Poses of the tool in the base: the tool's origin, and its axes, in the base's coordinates. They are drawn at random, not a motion.
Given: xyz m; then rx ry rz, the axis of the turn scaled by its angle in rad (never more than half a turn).
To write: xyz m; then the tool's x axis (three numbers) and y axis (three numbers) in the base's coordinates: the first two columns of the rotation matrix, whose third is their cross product. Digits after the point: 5 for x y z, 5 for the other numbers.
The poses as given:
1: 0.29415 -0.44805 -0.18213 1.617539 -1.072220 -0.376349
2: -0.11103 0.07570 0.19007 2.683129 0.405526 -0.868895
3: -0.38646 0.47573 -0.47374 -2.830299 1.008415 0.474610
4: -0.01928 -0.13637 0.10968 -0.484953 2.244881 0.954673
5: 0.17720 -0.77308 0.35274 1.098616 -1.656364 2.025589
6: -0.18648 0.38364 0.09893 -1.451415 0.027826 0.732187
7: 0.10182 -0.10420 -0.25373 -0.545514 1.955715 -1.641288
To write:
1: 0.29415 -0.44805 -0.18213 0.53905 -0.79402 0.28100 -0.44421 0.01545 0.89579
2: -0.11103 0.07570 0.19007 0.77830 0.17450 -0.60315 0.35023 -0.91794 0.18636
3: -0.38646 0.47573 -0.47374 0.73217 -0.59985 -0.32265 -0.63093 -0.77577 0.01053
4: -0.01928 -0.13637 0.10968 -0.72523 -0.08198 -0.68361 -0.54925 0.66759 0.50263
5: 0.17720 -0.77308 0.35274 -0.66135 -0.22809 0.71455 -0.65503 -0.28849 -0.69836
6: -0.18648 0.38364 0.09893 0.78573 0.43353 -0.44123 -0.46577 -0.05474 -0.88321
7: 0.10182 -0.10420 -0.25373 -0.78109 -0.60974 -0.13457 0.02674 0.18266 -0.98281
